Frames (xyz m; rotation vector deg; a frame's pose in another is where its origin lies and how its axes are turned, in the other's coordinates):
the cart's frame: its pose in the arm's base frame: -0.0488 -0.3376 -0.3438 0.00 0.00 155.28
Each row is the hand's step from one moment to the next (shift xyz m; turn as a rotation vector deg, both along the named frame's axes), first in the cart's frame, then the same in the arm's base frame.
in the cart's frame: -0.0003 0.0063 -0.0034 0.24 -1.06 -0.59
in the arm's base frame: -0.0024 -0.0058 -0.0034 0.23 1.06 -0.59
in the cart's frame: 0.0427 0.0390 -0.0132 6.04 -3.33 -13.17
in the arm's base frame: -0.0551 -0.0176 -0.0132 -4.09 5.55 -13.17
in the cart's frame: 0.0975 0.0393 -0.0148 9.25 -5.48 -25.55
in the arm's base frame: -0.1050 0.0051 -0.0148 -6.11 8.85 -25.55
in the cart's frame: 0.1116 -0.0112 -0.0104 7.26 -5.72 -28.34
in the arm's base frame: -0.0967 0.0568 -0.0104 -4.20 8.23 -28.34
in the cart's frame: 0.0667 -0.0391 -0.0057 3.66 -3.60 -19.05
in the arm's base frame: -0.0442 0.0634 -0.0057 -1.82 4.80 -19.05
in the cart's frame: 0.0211 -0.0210 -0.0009 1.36 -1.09 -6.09
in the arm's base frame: -0.0104 0.0279 -0.0009 -0.78 1.56 -6.09
